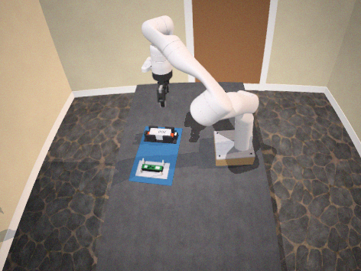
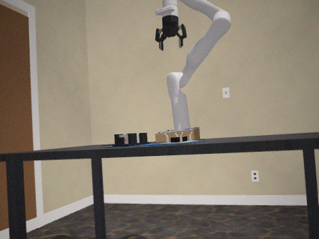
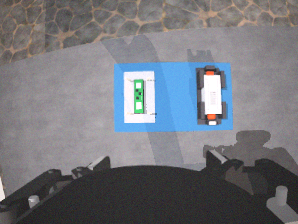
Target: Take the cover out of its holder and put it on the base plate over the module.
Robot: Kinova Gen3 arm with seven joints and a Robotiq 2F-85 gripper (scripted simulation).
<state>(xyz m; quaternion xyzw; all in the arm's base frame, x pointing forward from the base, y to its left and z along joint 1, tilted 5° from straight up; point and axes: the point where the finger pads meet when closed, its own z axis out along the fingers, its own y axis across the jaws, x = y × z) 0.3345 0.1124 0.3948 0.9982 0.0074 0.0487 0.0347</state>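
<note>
Right now the white cover is 410 mm below my hand, 180 mm to the right of it and 100 mm ahead of it.
</note>
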